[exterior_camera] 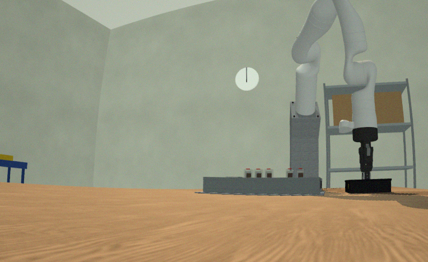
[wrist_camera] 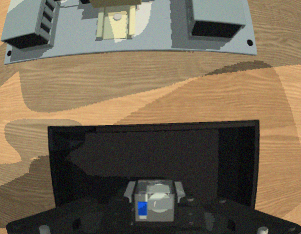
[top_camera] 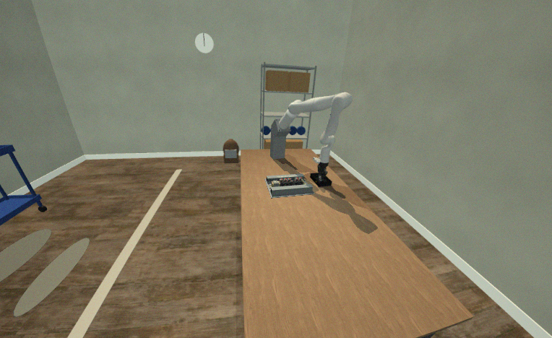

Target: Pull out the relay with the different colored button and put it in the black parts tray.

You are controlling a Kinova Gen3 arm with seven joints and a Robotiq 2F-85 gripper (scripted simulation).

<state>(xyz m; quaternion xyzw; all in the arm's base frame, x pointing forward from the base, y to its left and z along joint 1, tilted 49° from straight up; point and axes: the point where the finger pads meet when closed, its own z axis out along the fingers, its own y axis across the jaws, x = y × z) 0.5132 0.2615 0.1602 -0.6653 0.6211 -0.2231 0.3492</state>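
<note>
Now: the black parts tray 20 mm below my hand.
</note>
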